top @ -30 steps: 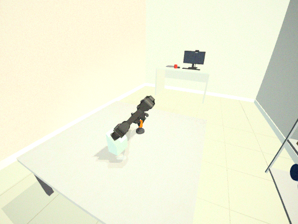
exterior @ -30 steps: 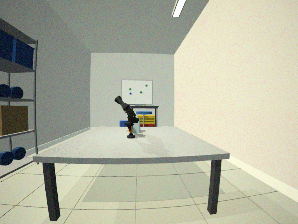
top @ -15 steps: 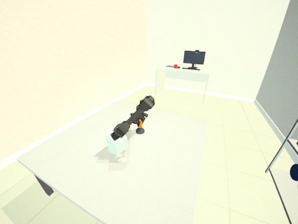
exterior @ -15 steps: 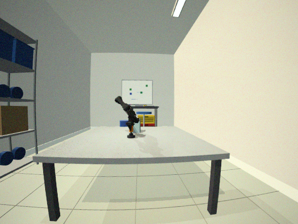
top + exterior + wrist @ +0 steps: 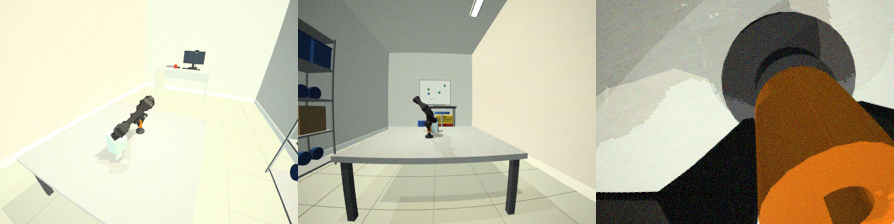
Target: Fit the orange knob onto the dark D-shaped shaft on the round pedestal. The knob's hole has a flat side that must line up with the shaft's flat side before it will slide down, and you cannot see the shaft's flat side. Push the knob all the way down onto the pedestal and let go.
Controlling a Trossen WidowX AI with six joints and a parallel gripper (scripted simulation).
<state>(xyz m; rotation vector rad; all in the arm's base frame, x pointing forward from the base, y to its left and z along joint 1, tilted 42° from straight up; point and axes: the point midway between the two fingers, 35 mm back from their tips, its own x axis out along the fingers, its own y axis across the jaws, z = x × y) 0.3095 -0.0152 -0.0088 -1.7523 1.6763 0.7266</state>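
My gripper tip is now 2 cm below the orange knob. Round my gripper tip: pedestal: 4 cm below.
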